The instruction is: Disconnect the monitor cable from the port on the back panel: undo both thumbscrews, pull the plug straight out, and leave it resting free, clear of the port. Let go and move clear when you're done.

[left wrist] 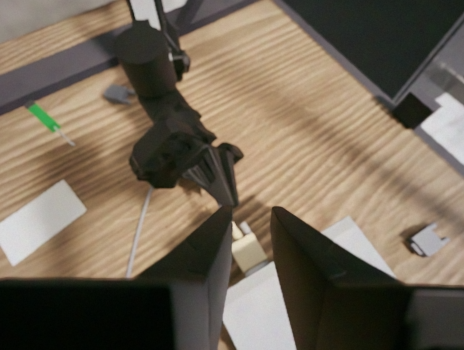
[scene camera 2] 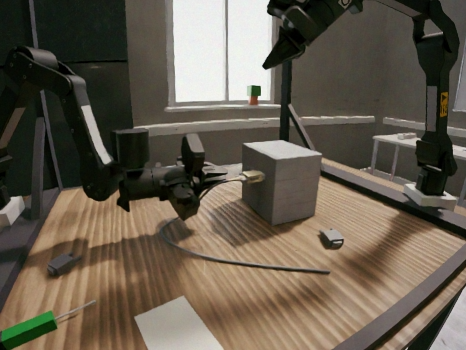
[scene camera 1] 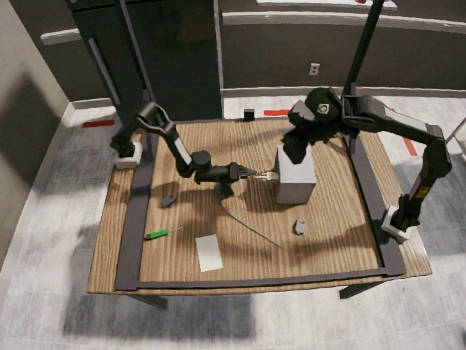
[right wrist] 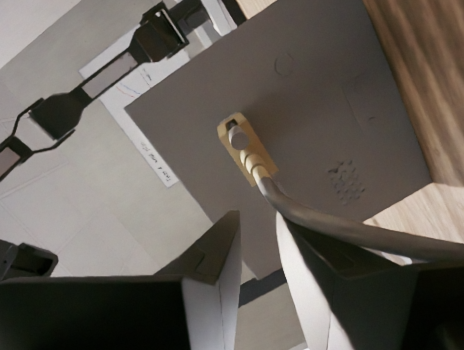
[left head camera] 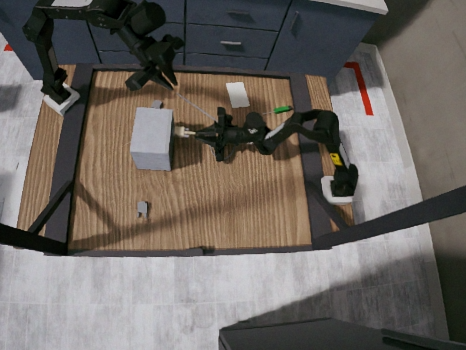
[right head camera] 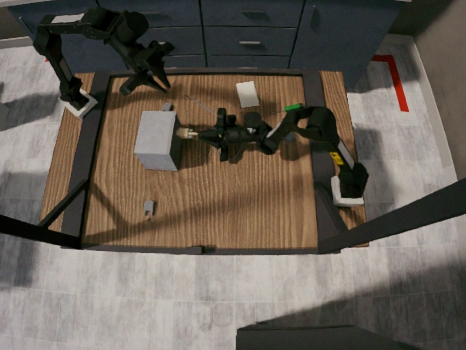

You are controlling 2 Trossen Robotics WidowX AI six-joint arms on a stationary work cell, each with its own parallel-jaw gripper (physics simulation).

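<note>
The beige plug sits against the back panel of the grey box. One grey thumbscrew shows at its upper end in the right wrist view; the other is hidden there. The grey cable curves from the plug to the table. My right gripper is slightly open and empty, a little back from the plug, close by the cable. My left gripper is slightly open and empty, high above the box.
A green screwdriver and a white card lie on the table. Small grey connectors lie around: one beside the box, one near the right arm, and another.
</note>
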